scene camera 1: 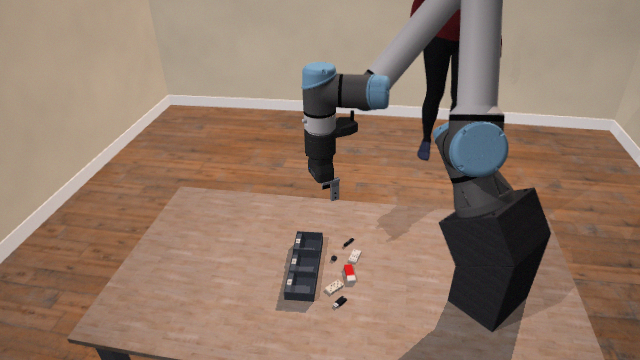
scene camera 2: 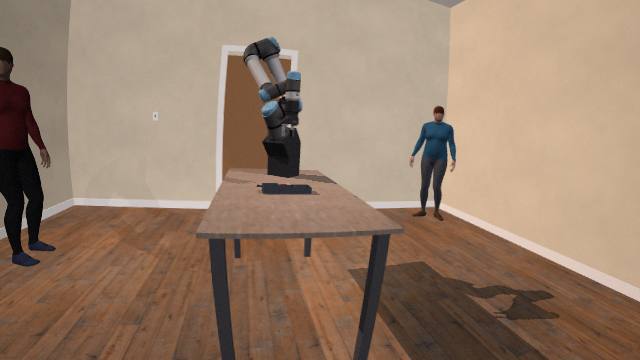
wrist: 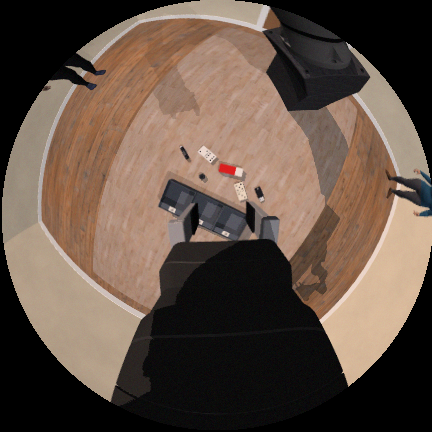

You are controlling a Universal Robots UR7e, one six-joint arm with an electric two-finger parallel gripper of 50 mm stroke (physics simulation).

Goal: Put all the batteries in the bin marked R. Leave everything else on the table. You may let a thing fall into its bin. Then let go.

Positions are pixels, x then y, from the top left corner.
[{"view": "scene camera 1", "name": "my gripper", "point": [330, 193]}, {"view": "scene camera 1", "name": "dark three-compartment bin tray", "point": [301, 282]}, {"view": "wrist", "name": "my gripper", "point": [221, 211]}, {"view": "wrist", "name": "dark three-compartment bin tray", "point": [217, 216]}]
